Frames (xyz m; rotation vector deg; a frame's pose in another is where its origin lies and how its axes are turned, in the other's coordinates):
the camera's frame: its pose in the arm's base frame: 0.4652 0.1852 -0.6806 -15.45 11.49 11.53
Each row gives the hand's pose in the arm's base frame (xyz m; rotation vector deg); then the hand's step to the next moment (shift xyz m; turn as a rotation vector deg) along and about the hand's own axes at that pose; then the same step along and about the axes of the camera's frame.
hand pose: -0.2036 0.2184 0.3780 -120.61 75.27 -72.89
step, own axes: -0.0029 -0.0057 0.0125 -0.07 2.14 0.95
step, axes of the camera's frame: 0.0139 0.0014 -0.0009 -0.10 -0.55 -2.28
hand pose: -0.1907 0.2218 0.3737 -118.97 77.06 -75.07
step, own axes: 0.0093 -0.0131 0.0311 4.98 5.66 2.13
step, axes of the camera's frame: 0.0321 -0.0139 0.0015 -1.31 -6.28 -4.49
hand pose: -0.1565 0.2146 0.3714 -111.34 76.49 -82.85
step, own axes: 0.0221 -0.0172 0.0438 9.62 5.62 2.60
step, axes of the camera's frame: 0.0404 -0.0316 0.0087 -1.99 -10.75 -3.36
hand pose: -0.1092 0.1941 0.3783 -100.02 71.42 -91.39
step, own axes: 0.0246 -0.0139 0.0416 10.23 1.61 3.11
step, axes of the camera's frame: 0.0325 -0.0354 0.0147 -0.95 -10.75 0.60
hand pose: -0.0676 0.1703 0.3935 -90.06 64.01 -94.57
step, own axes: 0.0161 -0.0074 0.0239 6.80 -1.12 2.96
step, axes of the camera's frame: 0.0162 -0.0219 0.0120 0.21 -7.03 2.60
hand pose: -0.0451 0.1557 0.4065 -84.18 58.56 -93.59
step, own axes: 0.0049 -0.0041 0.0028 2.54 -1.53 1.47
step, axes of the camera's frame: 0.0004 -0.0046 0.0052 0.28 -2.53 2.12
